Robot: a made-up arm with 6 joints.
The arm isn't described. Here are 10 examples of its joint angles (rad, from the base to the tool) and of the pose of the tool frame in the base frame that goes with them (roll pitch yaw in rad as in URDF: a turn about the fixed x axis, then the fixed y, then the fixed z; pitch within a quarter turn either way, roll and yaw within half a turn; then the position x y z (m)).
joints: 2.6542 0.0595 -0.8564 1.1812 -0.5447 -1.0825
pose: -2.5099 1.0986 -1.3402 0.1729 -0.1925 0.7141
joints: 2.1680 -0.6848 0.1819 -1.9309 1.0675 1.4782
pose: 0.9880 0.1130 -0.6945 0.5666 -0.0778 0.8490
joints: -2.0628 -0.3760 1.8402 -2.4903 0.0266 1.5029
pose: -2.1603 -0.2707 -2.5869 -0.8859 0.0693 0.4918
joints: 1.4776 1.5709 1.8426 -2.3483 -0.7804 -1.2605
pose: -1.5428 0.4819 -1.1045 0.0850 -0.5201 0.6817
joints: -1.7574 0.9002 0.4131 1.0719 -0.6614 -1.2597
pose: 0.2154 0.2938 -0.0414 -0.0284 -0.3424 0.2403
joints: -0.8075 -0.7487 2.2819 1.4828 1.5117 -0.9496
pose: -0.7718 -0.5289 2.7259 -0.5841 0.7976 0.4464
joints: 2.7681 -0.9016 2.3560 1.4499 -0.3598 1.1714
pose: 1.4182 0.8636 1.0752 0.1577 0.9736 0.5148
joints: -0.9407 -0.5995 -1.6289 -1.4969 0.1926 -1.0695
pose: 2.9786 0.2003 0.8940 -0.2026 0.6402 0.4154
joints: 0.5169 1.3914 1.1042 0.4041 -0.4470 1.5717
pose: -2.9637 -0.5489 0.4467 0.6307 -0.1724 0.7035
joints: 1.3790 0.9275 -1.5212 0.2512 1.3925 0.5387
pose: -0.3816 0.0642 -2.2969 -0.2612 -0.6890 0.4092
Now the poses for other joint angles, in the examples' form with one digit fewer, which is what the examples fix.
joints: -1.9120 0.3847 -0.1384 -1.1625 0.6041 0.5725
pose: -2.517 -0.202 -0.204 0.104 -0.335 0.508
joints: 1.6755 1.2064 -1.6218 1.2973 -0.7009 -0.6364
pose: 1.006 0.753 2.091 -0.142 -0.179 0.255
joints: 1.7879 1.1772 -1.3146 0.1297 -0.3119 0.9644
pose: -0.301 0.823 2.271 -0.374 -0.185 0.167
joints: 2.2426 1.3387 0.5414 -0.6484 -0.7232 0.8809
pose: 1.462 1.138 2.640 -0.515 -0.125 0.394
